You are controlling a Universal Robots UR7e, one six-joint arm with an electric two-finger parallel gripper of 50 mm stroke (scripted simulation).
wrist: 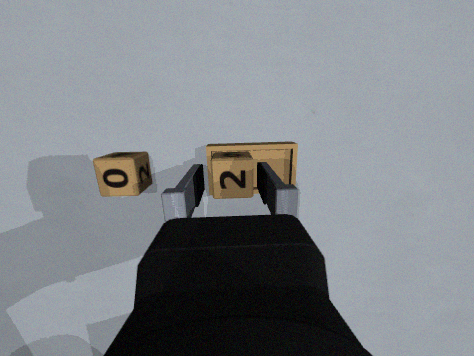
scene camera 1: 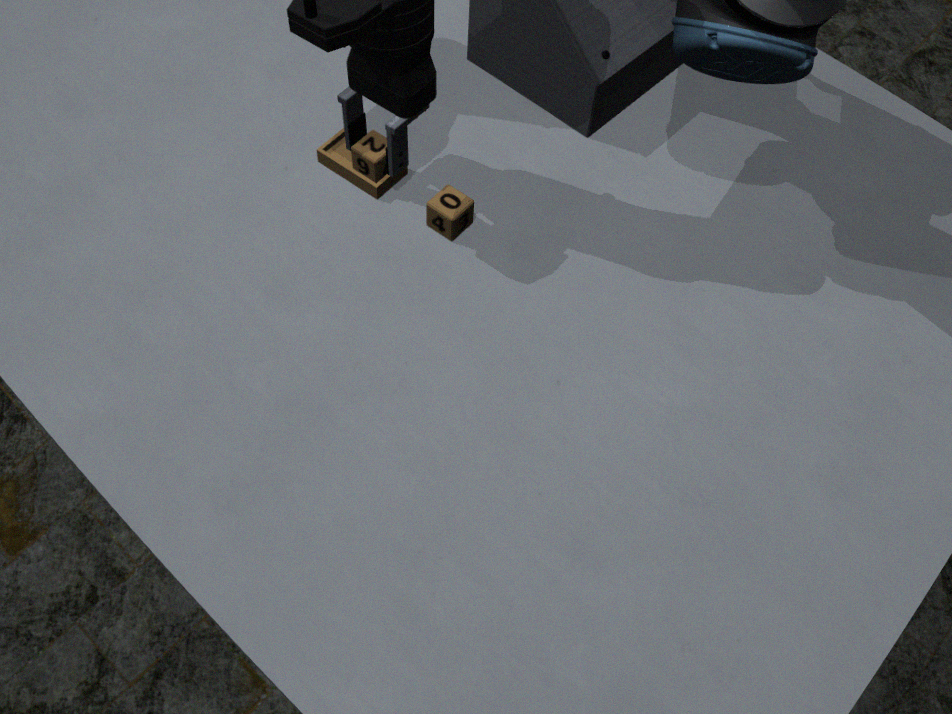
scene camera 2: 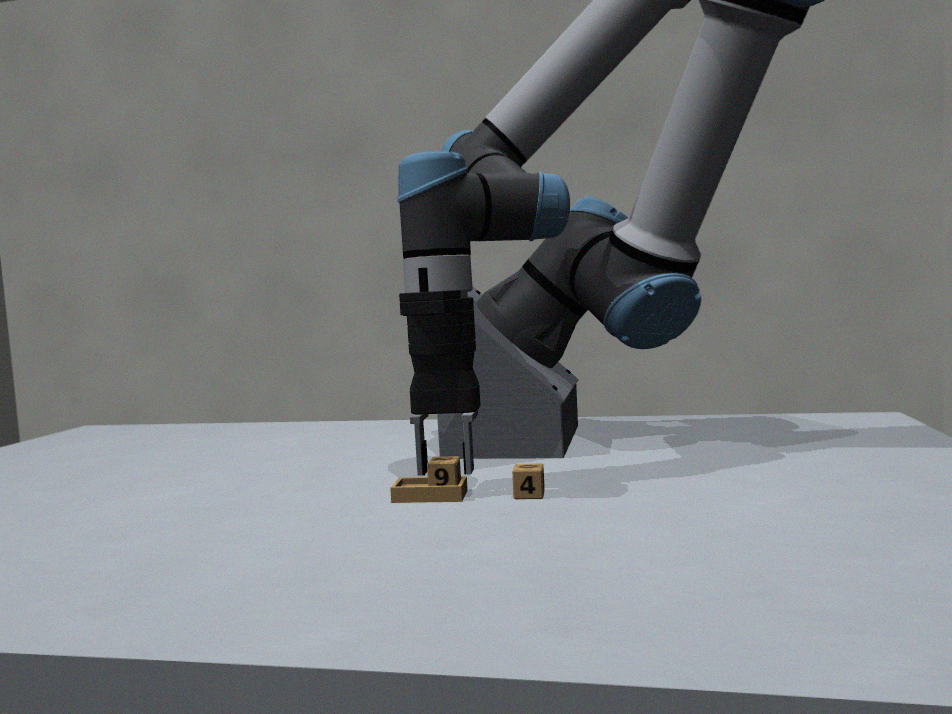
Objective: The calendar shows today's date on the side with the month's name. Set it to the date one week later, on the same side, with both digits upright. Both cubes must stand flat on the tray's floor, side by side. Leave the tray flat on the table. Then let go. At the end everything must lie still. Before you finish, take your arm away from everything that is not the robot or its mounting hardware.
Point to a wooden cube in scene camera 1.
369,154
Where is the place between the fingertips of my gripper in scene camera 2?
446,472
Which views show the wooden cube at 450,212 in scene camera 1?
The wrist view, scene camera 1 and scene camera 2: all of them.
